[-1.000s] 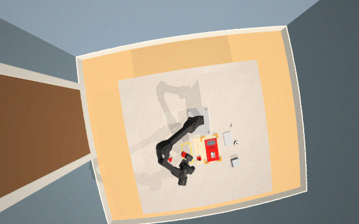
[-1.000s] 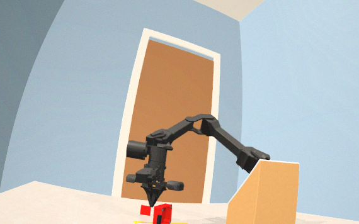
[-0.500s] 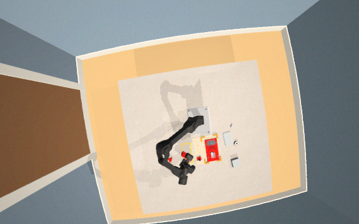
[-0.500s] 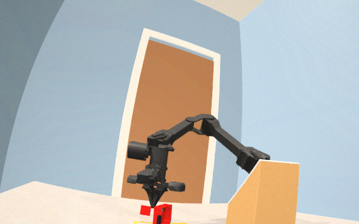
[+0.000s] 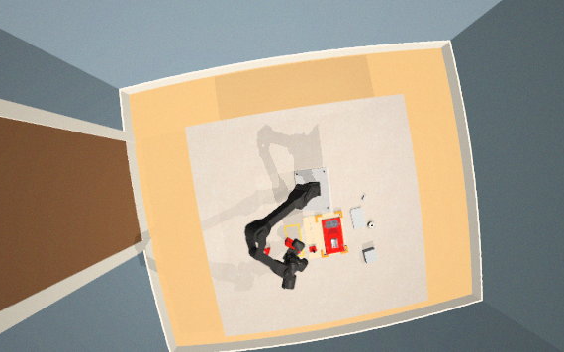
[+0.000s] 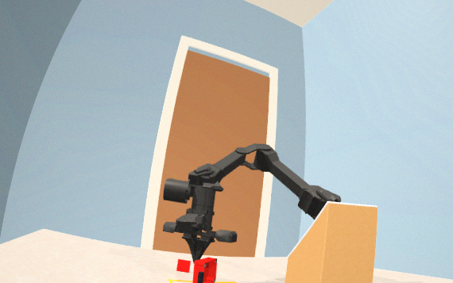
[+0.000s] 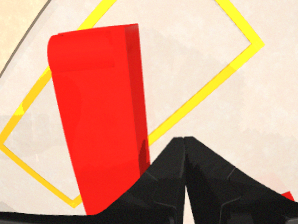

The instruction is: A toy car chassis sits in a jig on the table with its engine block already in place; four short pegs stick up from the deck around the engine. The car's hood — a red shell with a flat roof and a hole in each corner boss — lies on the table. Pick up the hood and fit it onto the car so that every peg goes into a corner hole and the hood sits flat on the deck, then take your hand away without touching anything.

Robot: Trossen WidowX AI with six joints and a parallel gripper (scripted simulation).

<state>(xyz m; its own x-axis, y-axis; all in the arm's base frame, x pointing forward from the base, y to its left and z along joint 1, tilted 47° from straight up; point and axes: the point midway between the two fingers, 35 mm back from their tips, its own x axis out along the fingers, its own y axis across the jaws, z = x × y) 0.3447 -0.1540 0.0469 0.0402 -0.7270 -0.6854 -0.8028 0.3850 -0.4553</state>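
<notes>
My gripper tip is now 20 mm to the right of the red hood, 20 mm past it and 20 mm above it. Round my gripper tip: small white wheel 480 mm to the left, 80 mm behind, 40 mm below; jig 220 mm to the left, 50 mm behind, 40 mm below.
</notes>
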